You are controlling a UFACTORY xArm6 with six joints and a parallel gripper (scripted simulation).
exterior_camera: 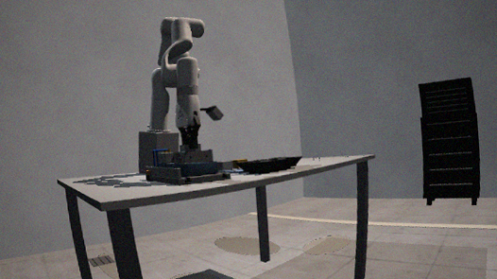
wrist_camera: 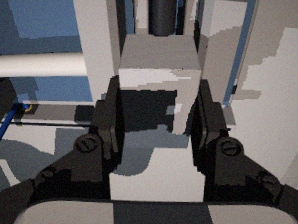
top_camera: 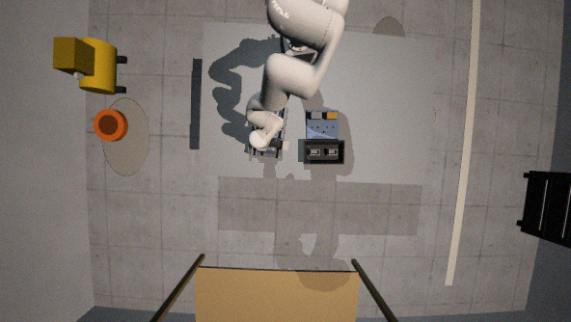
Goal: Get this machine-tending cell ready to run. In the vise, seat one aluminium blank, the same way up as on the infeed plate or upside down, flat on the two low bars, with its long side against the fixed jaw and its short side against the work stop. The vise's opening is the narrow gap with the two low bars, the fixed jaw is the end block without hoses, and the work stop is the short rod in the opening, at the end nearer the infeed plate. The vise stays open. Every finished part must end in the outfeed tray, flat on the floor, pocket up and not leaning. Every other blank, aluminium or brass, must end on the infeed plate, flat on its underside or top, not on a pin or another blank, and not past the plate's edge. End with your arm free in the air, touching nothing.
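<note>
My hand is 5 cm to the right of the dark work stop rod, 3 cm above it and 1 cm short of it. Also, from my hand: brass blank (39 cm to the left, 12 cm behind, 10 cm below).
</note>
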